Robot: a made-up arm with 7 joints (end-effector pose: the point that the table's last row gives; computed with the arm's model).
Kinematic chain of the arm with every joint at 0, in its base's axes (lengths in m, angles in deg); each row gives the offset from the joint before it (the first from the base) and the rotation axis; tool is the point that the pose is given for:
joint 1: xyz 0 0.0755 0 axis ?
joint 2: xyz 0 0.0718 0 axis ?
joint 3: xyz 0 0 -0.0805 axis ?
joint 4: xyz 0 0 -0.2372 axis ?
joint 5: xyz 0 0 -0.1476 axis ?
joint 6: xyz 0 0 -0.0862 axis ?
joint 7: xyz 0 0 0 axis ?
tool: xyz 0 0 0
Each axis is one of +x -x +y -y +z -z.
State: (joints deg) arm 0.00 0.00 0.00 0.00 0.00 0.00 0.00
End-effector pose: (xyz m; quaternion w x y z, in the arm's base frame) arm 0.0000 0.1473 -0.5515 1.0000 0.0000 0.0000 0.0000
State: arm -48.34 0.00 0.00 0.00 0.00 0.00 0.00
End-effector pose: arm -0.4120 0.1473 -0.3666 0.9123 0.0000 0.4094 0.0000
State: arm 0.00 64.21 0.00 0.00 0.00 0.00 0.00
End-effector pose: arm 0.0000 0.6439 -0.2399 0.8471 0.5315 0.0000 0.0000
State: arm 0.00 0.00 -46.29 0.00 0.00 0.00 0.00
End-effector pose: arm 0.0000 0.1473 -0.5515 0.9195 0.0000 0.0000 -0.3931
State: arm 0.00 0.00 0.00 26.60 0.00 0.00 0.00
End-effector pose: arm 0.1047 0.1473 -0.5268 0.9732 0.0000 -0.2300 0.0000
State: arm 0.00 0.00 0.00 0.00 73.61 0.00 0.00
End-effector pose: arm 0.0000 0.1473 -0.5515 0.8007 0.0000 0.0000 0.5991
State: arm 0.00 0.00 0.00 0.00 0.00 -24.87 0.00
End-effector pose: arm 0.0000 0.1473 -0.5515 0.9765 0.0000 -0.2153 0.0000
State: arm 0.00 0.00 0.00 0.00 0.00 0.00 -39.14
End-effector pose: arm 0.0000 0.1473 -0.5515 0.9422 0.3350 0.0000 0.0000
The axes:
joint 1: -y
joint 2: +x
joint 3: +z
joint 4: -y
joint 5: +z
joint 6: +y
joint 7: -x

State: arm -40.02 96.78 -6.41 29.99 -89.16 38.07 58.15
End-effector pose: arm 0.1201 0.6654 -0.0376 0.2681 0.5239 0.7488 -0.3049
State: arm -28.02 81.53 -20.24 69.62 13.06 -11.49 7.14
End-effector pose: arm 0.1187 0.5309 -0.2147 0.7889 0.2044 -0.2398 -0.5277
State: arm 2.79 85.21 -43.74 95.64 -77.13 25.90 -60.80
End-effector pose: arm 0.1769 0.4276 -0.1765 0.1947 -0.5752 0.4887 0.6264
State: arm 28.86 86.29 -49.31 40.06 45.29 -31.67 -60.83
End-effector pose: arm 0.1564 0.6355 -0.0805 0.3449 0.7287 -0.5803 0.1156
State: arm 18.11 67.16 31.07 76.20 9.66 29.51 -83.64
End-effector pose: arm 0.1963 0.5370 0.0253 0.1213 0.7848 -0.3759 0.4775
